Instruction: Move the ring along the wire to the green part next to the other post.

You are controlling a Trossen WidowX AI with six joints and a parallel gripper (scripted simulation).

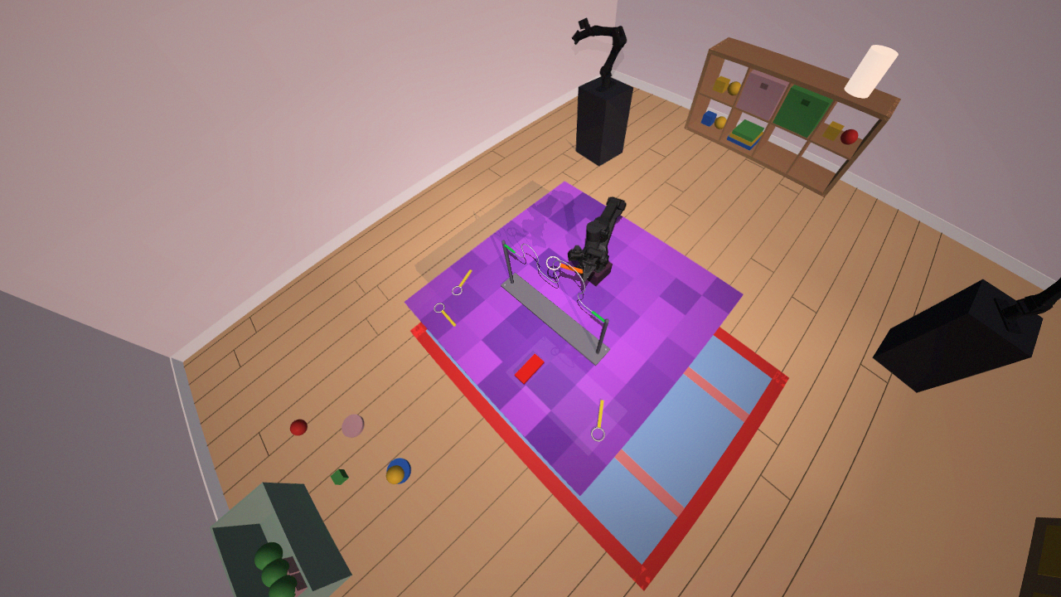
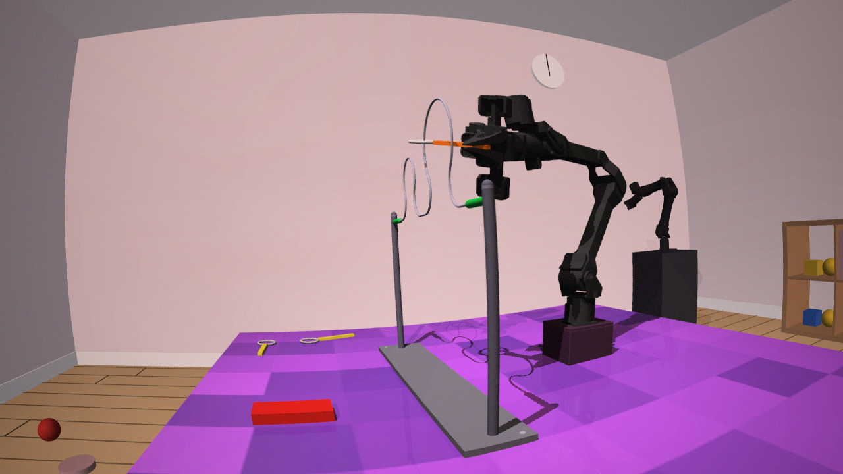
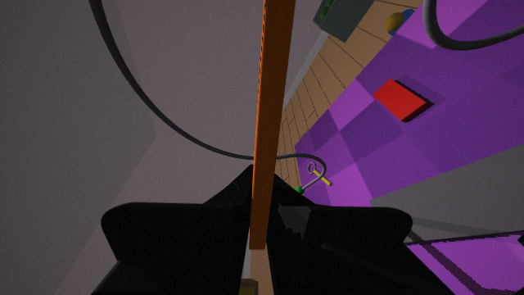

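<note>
Right now the ring with orange handle is 90 mm to the right of my gripper tip, 30 mm above it and 20 mm ahead of it. Round my gripper tip: red block (420 mm below, 310 mm ahead, 10 mm to the left).
</note>
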